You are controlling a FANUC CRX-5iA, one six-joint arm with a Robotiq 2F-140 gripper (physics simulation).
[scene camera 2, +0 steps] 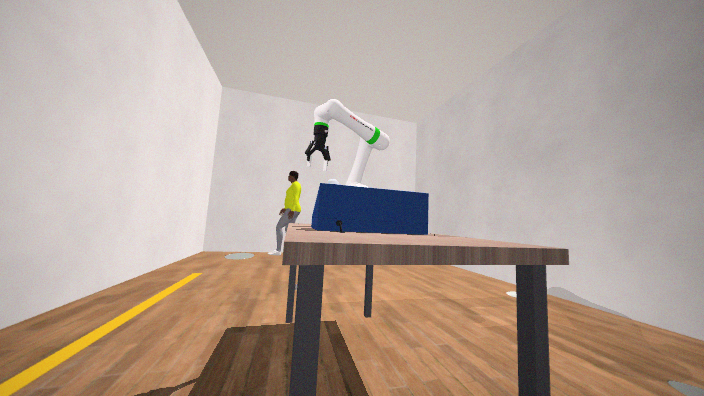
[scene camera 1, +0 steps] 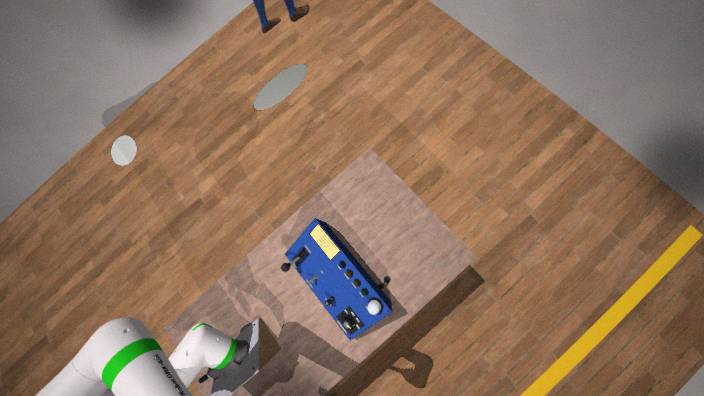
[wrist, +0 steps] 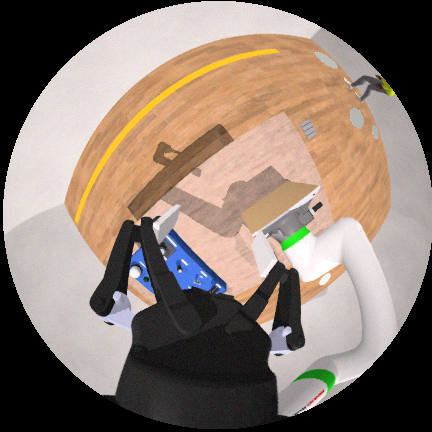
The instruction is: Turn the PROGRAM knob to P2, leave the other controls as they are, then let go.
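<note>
A blue control box (scene camera 1: 330, 280) (scene camera 2: 372, 210) (wrist: 175, 282) stands on the table (scene camera 1: 400, 210) (scene camera 2: 450, 255) (wrist: 280, 135). A black knob (scene camera 1: 350, 324) (wrist: 163, 251), apparently PROGRAM, sits on a black marked plate at one end of its face. Its lettering and pointer setting are too small to read. Beside it are a white round button (scene camera 1: 374, 306) (wrist: 135, 271), several small dark buttons, a small toggle (scene camera 1: 329, 301) and a black lever (scene camera 1: 299, 257). My gripper (scene camera 2: 317, 165) (wrist: 217, 226) is open and empty, pointing down well above box height, apart from the knob; it does not show in scene camera 1.
My arm's base stands on a tan block (scene camera 1: 269, 345) (wrist: 280, 205) at one side of the box. A small black handle (scene camera 1: 385, 282) (scene camera 2: 339, 225) sticks out of the box's back. People (scene camera 1: 298, 12) (scene camera 2: 293, 195) (wrist: 367, 85) stand beyond the table. A yellow line (scene camera 1: 615, 310) (scene camera 2: 100, 335) crosses the floor.
</note>
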